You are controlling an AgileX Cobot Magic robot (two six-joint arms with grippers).
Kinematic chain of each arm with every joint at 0, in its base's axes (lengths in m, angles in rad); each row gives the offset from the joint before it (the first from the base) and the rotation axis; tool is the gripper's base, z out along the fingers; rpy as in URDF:
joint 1: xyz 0 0 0.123 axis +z
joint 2: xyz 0 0 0 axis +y
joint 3: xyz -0.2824 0 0.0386 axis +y
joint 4: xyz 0.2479 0 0.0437 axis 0.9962 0 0.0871
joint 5: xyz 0 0 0 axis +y
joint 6: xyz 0.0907 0 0.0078 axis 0.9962 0 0.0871
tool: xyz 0 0 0 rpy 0 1.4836 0
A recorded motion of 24 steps. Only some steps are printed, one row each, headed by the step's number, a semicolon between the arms.
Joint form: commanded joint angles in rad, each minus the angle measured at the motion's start. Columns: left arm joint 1, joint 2, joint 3, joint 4, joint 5, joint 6; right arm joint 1, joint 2, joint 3, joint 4, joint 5, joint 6.
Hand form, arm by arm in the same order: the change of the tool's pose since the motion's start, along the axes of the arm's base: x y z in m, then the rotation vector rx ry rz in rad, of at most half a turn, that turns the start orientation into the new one. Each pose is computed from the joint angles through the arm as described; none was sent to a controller.
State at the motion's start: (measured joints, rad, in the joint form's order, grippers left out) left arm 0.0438 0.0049 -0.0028 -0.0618 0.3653 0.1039; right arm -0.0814 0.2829 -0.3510 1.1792 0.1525 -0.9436
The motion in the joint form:
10: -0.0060 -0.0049 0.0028 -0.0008 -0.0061 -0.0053; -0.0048 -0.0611 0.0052 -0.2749 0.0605 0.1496
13: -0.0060 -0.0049 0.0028 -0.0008 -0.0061 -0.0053; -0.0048 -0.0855 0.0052 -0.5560 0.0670 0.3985
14: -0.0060 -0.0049 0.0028 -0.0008 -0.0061 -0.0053; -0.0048 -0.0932 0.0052 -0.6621 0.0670 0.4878
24: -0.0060 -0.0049 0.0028 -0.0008 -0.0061 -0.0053; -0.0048 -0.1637 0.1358 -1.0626 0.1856 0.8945
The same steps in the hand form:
10: -0.0001 -0.0003 -0.0001 -0.0056 -0.0083 -0.0042; -0.0103 0.0029 -0.0043 -0.1322 0.0092 0.0097
13: -0.0001 -0.0003 -0.0001 -0.0056 -0.0083 -0.0042; -0.0142 -0.0004 -0.0069 -0.1598 0.0317 -0.0307
14: -0.0001 -0.0003 -0.0001 -0.0056 -0.0083 -0.0042; -0.0154 -0.0021 -0.0076 -0.1737 0.0371 -0.0509
24: -0.0001 -0.0003 -0.0001 -0.0056 -0.0083 -0.0042; -0.0177 -0.0082 -0.0598 -0.1529 0.2471 -0.1022

